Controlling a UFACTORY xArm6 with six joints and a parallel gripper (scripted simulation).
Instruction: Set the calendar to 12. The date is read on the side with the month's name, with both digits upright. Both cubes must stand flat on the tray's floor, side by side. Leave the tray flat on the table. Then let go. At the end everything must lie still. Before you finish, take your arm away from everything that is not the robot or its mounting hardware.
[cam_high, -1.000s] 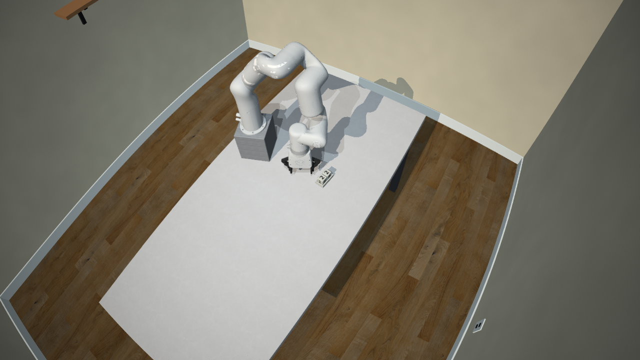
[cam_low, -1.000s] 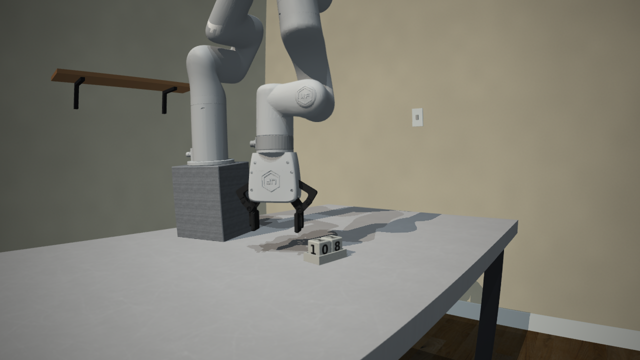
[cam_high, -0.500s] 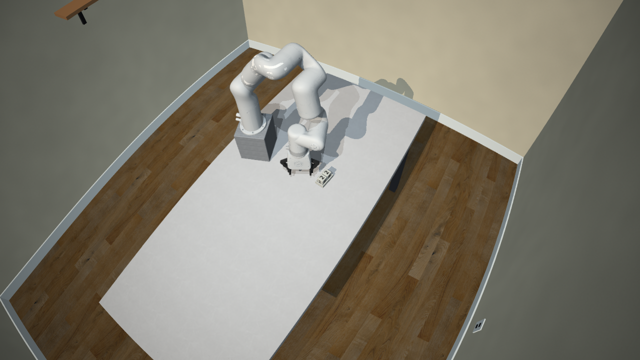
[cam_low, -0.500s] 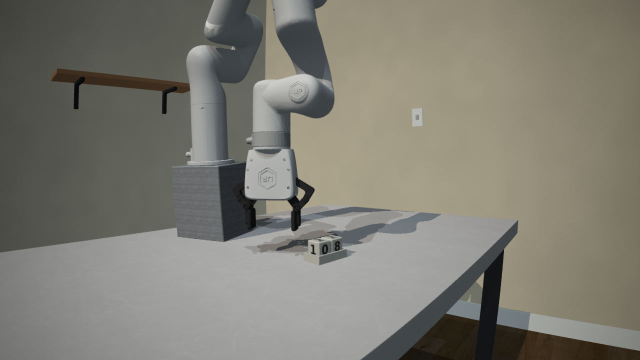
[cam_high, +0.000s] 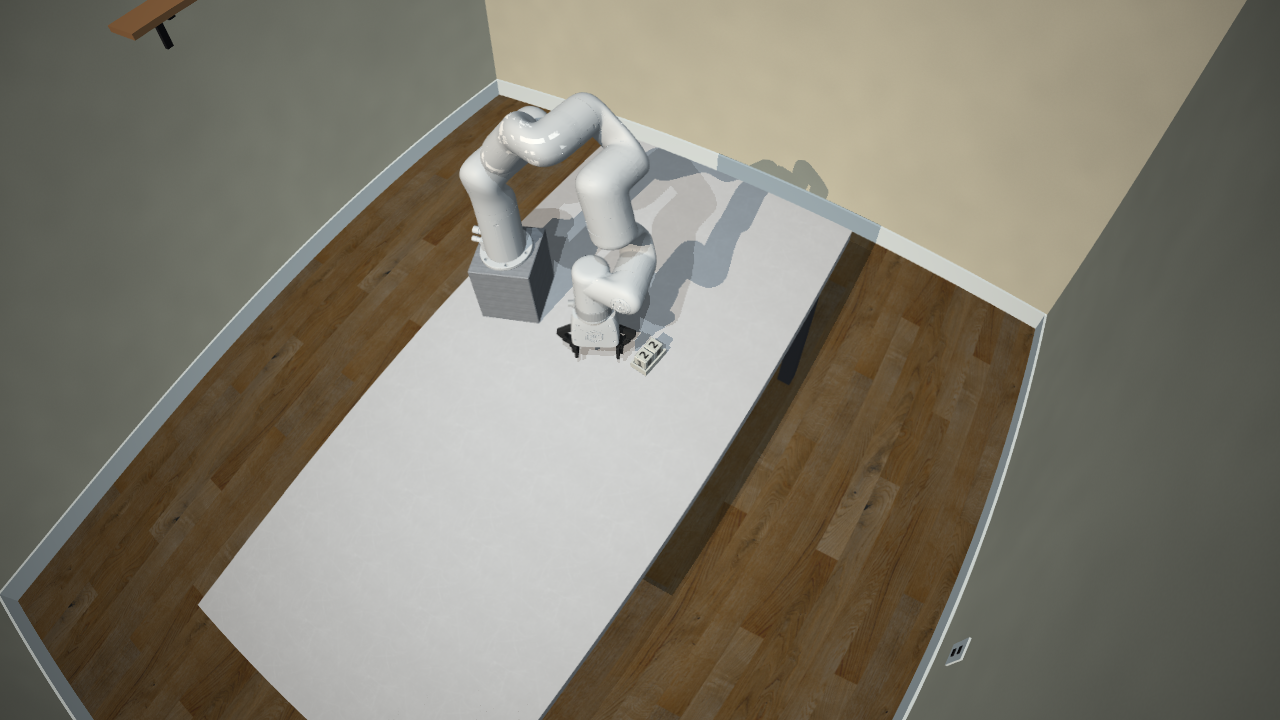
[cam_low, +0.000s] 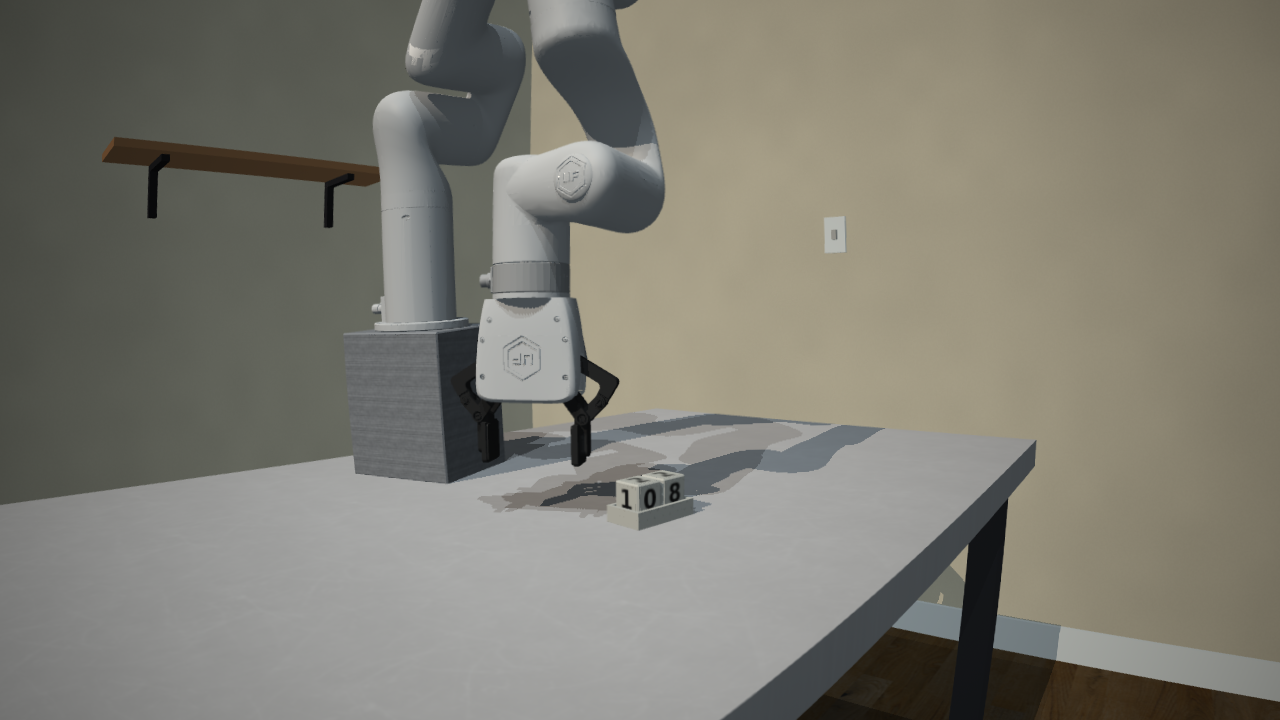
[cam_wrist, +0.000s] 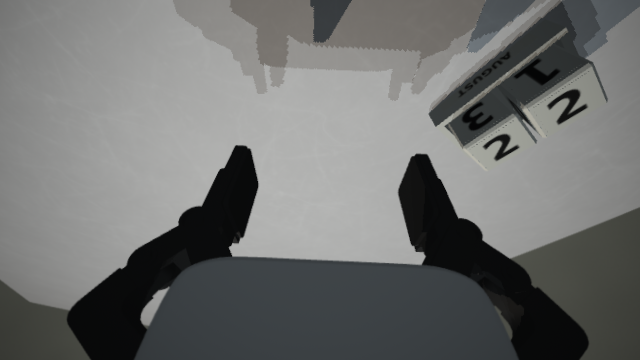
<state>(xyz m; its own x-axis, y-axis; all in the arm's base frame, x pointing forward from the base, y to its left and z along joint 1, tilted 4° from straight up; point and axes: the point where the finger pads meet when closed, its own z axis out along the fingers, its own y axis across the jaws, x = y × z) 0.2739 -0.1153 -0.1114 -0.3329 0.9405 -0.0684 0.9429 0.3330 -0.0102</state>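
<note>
Right now the calendar tray is 10 cm ahead of my hand, 6 cm to the left of it and 6 cm below it.
</note>
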